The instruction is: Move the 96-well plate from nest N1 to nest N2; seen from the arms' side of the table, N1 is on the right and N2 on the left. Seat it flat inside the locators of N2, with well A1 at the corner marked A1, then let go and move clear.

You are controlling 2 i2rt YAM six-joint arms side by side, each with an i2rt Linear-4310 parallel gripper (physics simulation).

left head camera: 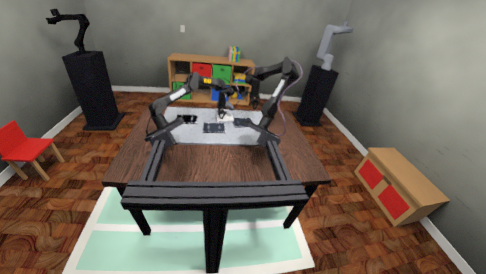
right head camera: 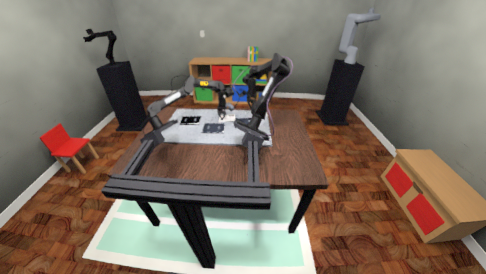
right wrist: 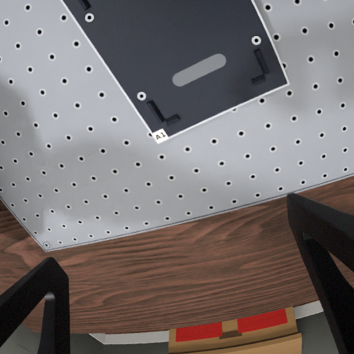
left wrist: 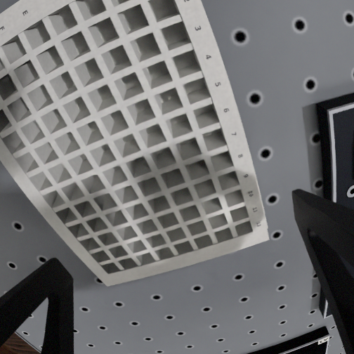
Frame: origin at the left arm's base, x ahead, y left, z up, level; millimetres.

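Seen in the pictures: left gripper, between the fingertips: [left head camera: 221, 116] [right head camera: 222, 116]; right gripper, between the fingertips: [left head camera: 253, 107]; left arm's base, origin of its link: [left head camera: 163, 127] [right head camera: 159, 128]; right arm's base, origin of its link: [right head camera: 251, 129].
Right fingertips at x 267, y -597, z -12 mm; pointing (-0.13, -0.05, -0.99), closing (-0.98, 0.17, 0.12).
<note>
Offsets run from my right fingertips to a thing's middle. Level surfaces: height alone.
The white 96-well plate @(dz -141, dx +87, dy +190 mm) [left head camera: 227, 119] [right head camera: 229, 119] [left wrist: 112, 102] lies off the nests on the grey board, behind the gap between the middle and right nests. Numbers run along one long side. The dark right nest @(dz -147, dx +23, dy +55 mm) [left head camera: 242, 121] [right wrist: 170, 45] is empty where seen, with locators and an A1 tag. The dark middle nest @(dz -147, dx -45, dy +292 mm) [left head camera: 214, 128] [right head camera: 213, 128] [left wrist: 345, 135] and black left nest @(dz -147, dx +77, dy +490 mm) [left head camera: 187, 119] [right head camera: 190, 120] hold no plate. Which is N1 or N2 is unreadable. My left gripper [left wrist: 169, 242] is open, low over the plate. My right gripper [right wrist: 166, 242] is open and empty, higher up.
The grey perforated board @(dz -155 mm) [left head camera: 187, 137] [right head camera: 187, 137] [right wrist: 90, 175] lies on the wooden table @(dz -167 mm) [left head camera: 220, 162] [right head camera: 210, 162]. Both forearms reach inward, with the grippers close together above the board. A shelf unit [left head camera: 212, 59] stands behind the table.
</note>
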